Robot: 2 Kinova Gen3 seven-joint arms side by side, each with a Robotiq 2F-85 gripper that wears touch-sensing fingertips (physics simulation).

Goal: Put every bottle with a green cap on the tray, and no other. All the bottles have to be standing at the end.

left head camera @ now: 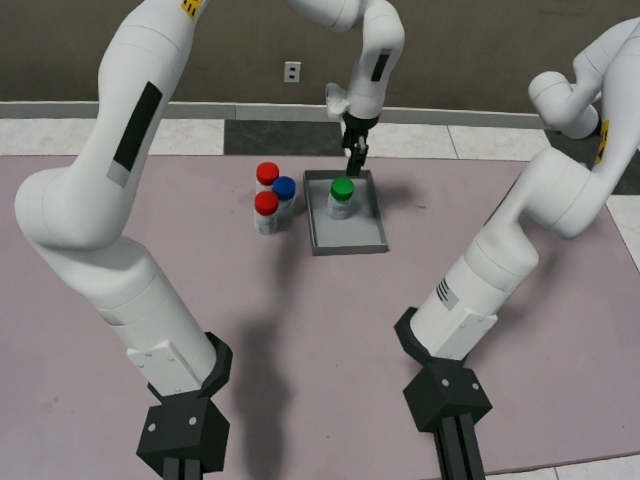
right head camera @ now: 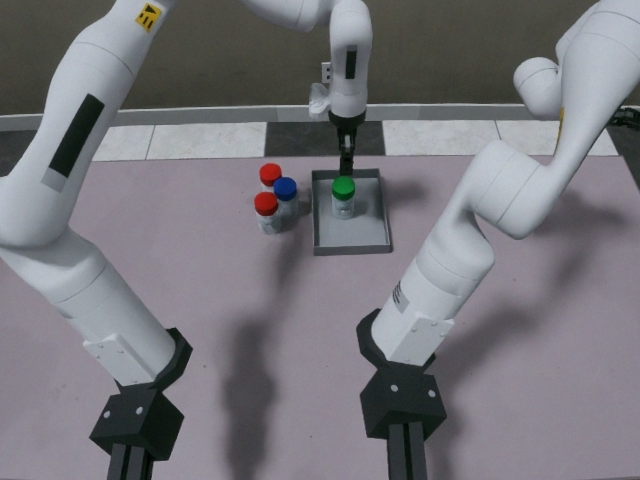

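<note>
A bottle with a green cap stands upright inside the grey tray, toward its back. My left gripper is open and empty, just behind and above that bottle at the tray's back rim; its fingers overlap in these views. A front red-capped bottle, a back red-capped bottle and a blue-capped bottle stand close together left of the tray. Part of my right gripper shows at the right edge; its fingertips are not clear.
The blue-capped bottle stands near the tray's left wall. The right arm reaches up and away at the right, apart from the tray. The pink table carries the arms' shadows. A wall rises behind the table.
</note>
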